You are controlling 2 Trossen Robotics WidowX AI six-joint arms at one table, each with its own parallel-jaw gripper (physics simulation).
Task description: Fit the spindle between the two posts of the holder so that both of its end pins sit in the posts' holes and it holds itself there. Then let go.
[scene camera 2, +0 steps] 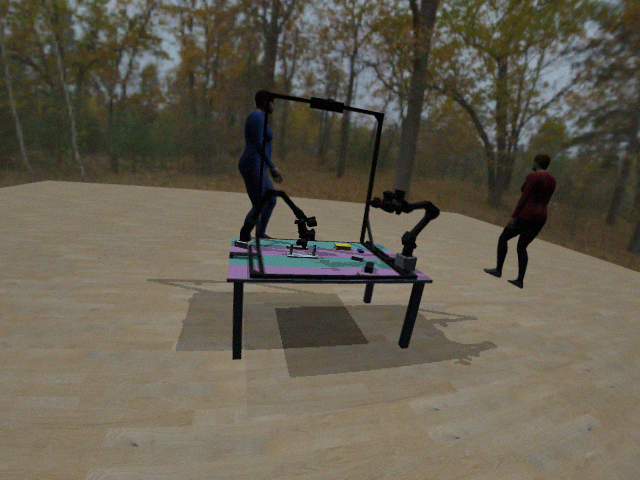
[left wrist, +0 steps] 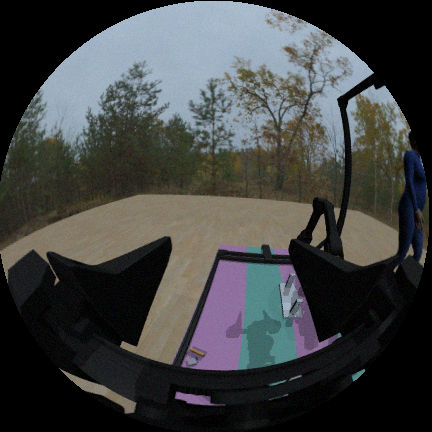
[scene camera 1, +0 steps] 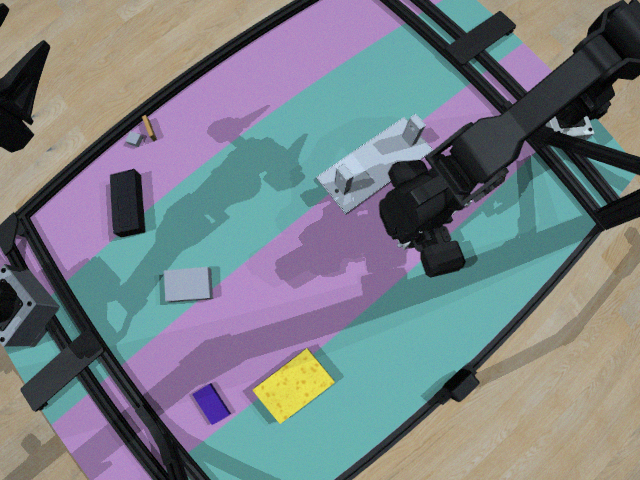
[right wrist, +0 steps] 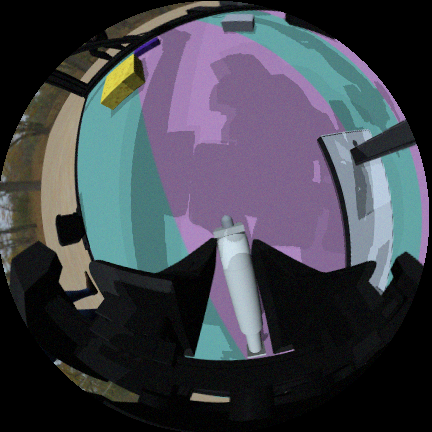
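Pixels of known places: left gripper, fingertip midpoint: (scene camera 2: 371,203) (left wrist: 232,244) (scene camera 1: 25,23); right gripper, fingertip midpoint: (scene camera 2: 305,248) (right wrist: 234,244); left arm's base, link origin: (scene camera 2: 406,255) (scene camera 1: 2,304); right arm's base, link origin: (scene camera 2: 244,240) (scene camera 1: 567,112).
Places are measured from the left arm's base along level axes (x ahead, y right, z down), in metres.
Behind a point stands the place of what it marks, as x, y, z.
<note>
The grey holder (scene camera 1: 364,157) @(0.604, 0.285, 0.088) (scene camera 2: 303,255) @(0.608, 0.292, 0.088) (left wrist: 288,303) @(0.582, 0.290, 0.088) (right wrist: 379,202) @(0.586, 0.287, 0.088) stands on the table, with one post (scene camera 1: 343,178) @(0.529, 0.294, 0.022) (right wrist: 382,142) at its lower-left end and the other post (scene camera 1: 412,130) @(0.679, 0.323, 0.040) at its upper-right end in scene camera 1. My right gripper (right wrist: 234,244) @(0.538, 0.431, 0.088) (scene camera 2: 303,244) @(0.538, 0.431, 0.088) is low beside the holder and shut on the pale spindle (right wrist: 240,280) @(0.560, 0.437, 0.074), which lies lengthwise between the fingers, outside the posts. One end pin points away from the gripper. In scene camera 1 the arm hides most of the spindle. Its exact height is unclear. My left gripper (left wrist: 232,244) @(0.350, 0.000, -0.325) (scene camera 2: 374,202) @(0.350, 0.000, -0.325) is wide open and empty, high above the table's far side.
A yellow sponge (scene camera 1: 293,385) @(0.237, 0.441, 0.066) (right wrist: 122,82) @(0.292, 0.440, 0.070), a blue block (scene camera 1: 211,403) @(0.123, 0.362, 0.081) (right wrist: 147,47) @(0.138, 0.364, 0.089), a grey block (scene camera 1: 187,284) @(0.244, 0.207, 0.071) (right wrist: 238,23) and a black block (scene camera 1: 127,203) @(0.272, 0.030, 0.062) lie on the table. A small orange piece (scene camera 1: 148,127) @(0.397, -0.053, 0.072) and a small grey piece (scene camera 1: 134,138) @(0.365, -0.065, 0.081) lie near the frame rail (scene camera 1: 170,81) @(0.490, -0.093, 0.075).
</note>
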